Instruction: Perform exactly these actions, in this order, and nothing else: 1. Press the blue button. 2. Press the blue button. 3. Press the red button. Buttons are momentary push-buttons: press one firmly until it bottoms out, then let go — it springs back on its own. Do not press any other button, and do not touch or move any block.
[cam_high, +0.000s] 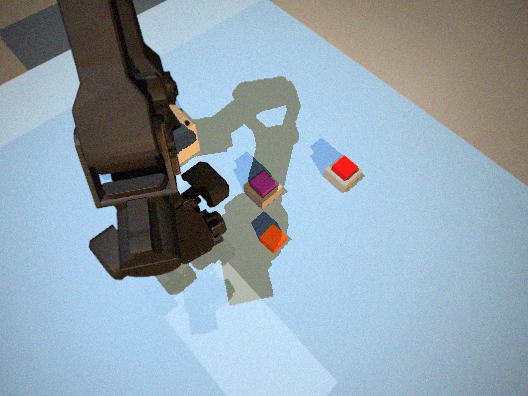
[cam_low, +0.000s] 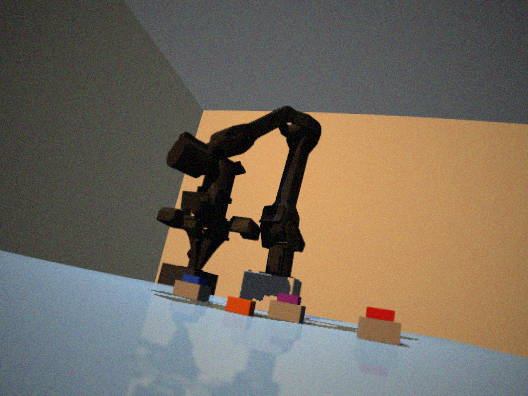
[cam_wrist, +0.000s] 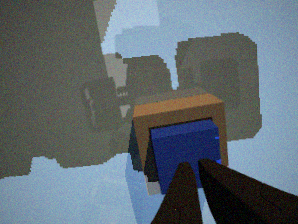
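My gripper tip is 20 mm above the blue button. The rest, counted from my gripper tip: purple button: 170 mm to the left, 20 mm below, 20 mm behind; orange block: 140 mm to the left, 70 mm ahead, 40 mm below; red button: 310 mm to the left, 30 mm ahead, 20 mm below.
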